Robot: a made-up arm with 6 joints.
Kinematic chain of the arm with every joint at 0, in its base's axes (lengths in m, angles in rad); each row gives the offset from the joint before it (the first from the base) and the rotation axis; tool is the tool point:
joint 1: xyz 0 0 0.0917 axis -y
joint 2: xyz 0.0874 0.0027 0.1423 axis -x
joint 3: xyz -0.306 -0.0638 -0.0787 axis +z
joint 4: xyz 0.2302 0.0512 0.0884 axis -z
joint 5: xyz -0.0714 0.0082 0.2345 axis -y
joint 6: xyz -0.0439 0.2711 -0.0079 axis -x
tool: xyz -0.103 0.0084 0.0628
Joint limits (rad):
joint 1: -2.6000..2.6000
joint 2: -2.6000..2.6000
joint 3: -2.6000..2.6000
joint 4: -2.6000..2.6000
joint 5: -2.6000..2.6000
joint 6: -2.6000..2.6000
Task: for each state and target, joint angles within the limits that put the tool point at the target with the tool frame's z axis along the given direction. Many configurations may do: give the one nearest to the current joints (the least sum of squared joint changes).
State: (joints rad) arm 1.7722 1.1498 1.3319 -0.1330 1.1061 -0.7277
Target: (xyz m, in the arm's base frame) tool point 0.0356 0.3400 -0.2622 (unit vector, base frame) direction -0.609 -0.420 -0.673
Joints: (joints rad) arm 1.7999 0.6584 0.8629 0.5431 1.1472 -0.6262
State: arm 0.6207 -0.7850 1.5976 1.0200 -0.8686 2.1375
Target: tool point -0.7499 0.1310 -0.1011 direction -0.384 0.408 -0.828
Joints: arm 0.9205 -0.1984 1.3258 0.3660 -0.6695 1.9255
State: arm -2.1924 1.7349 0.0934 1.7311 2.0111 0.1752
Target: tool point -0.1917 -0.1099 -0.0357 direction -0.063 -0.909 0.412
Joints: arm -2.0713 2.3283 0.4651 1.5694 2.0803 0.0678
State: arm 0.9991 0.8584 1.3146 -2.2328 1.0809 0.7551
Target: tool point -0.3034 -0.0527 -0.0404 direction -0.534 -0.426 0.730
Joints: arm 1.6877 0.6725 1.3585 -1.7867 1.4656 0.6606
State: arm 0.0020 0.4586 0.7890 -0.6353 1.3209 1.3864
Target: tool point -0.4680 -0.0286 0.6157 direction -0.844 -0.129 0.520
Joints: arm -0.3865 0.1469 1.7077 0.0759 0.5704 1.4002
